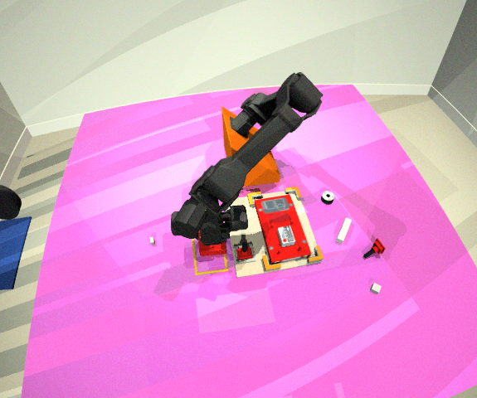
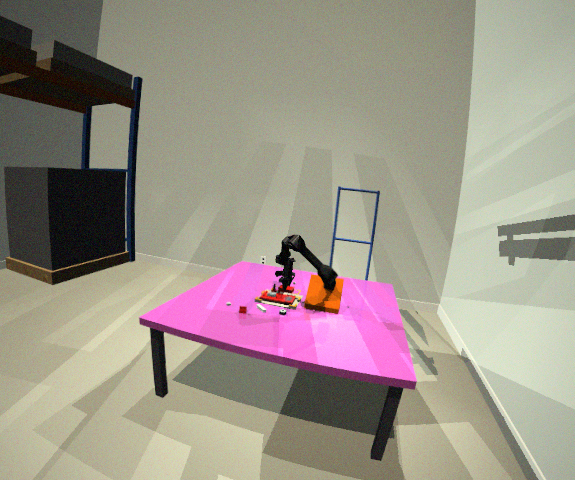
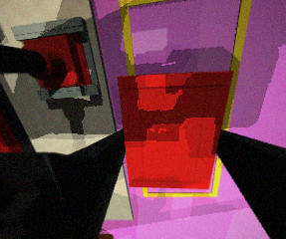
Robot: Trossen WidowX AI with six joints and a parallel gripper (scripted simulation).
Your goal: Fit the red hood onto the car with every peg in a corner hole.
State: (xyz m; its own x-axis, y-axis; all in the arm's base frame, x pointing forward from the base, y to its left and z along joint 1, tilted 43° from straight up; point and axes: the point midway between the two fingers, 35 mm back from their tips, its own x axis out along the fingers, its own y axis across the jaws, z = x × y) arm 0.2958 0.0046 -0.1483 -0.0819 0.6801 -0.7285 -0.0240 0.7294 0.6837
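Now: gripper tip 20 cm to the right of the grey engine block, 3 cm short of it and 1 cm below it. Also, from my gripper tip: red hood (1 cm above); white bar (37 cm to the left, 2 cm ahead).
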